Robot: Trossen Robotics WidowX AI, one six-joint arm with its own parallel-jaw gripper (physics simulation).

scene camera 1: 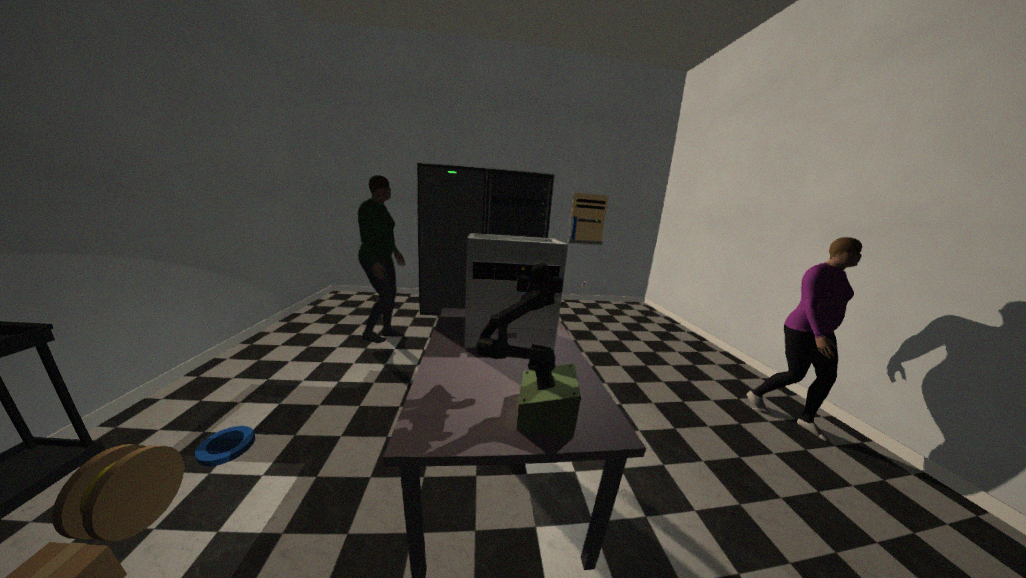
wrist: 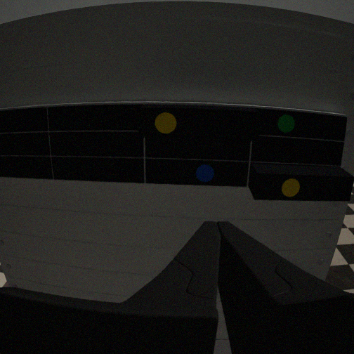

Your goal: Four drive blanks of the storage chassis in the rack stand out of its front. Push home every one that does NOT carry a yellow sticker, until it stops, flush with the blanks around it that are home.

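Frame: origin at the arm's base, x back, y down, z right, level; millimetres.
Seen in the pictures: arm's base, origin of the base link: (scene camera 1: 545, 382).
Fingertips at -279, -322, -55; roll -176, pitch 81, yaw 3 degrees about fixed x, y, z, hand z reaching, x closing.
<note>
Offsets run from my fingertips to a thing's top centre, as dx, dy, dz. "spot": to the spot under its first point. Level surfaces: height alone.
The pale rack {-345, -139, -103} (scene camera 1: 485, 301) (wrist: 100, 235) holds the black storage chassis {spot: -176, +11, -200} (scene camera 1: 493, 270) (wrist: 95, 145). In the wrist view, a yellow-stickered blank (wrist: 200, 122) in the top row stands out, covering the seams beside and below it. A second yellow-stickered blank (wrist: 320, 187), bottom right, stands out clearly, its top face showing. The green-stickered blank (wrist: 310, 124), top right, and the blue-stickered blank (wrist: 170, 172), bottom row, look flush, with seams showing beside them. My gripper (wrist: 214, 233) is shut and empty, below the blanks in that view, in front of the pale panel.
The arm stands on a green block (scene camera 1: 549, 409) on the table {dy +460} (scene camera 1: 473, 430). A dark cabinet (scene camera 1: 450, 229) stands behind the rack. One person (scene camera 1: 376, 229) is at the left rear, another (scene camera 1: 818, 308) at the right. A blue ring (scene camera 1: 204, 453) lies on the floor.
</note>
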